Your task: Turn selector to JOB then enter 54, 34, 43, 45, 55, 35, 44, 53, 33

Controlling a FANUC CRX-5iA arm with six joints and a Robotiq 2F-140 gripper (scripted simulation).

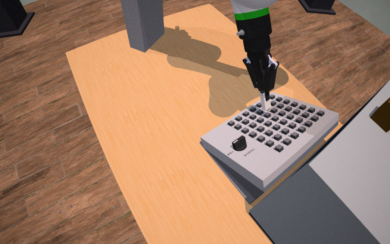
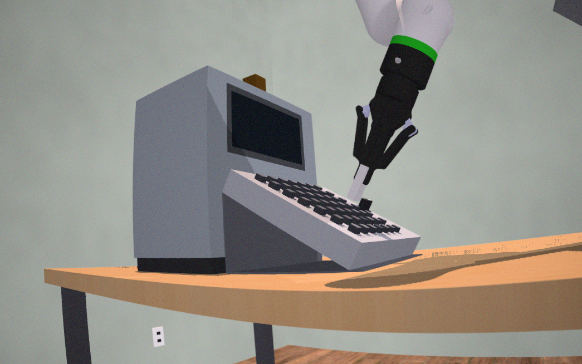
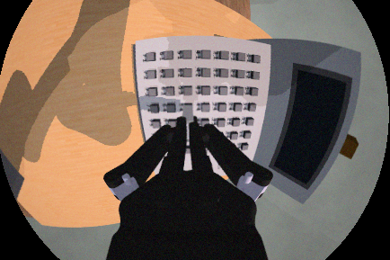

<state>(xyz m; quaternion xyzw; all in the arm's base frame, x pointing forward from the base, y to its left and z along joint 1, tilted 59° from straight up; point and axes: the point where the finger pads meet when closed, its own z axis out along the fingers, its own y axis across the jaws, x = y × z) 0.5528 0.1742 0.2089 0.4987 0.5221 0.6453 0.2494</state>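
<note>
Right now my hand is 3 cm short of the key, 6 cm to the right of it and 3 cm above it. The rest, counted from my hand: black selector knob 13 cm ahead, 11 cm to the right, 2 cm below; grey keypad panel 10 cm ahead, 7 cm below.
</note>
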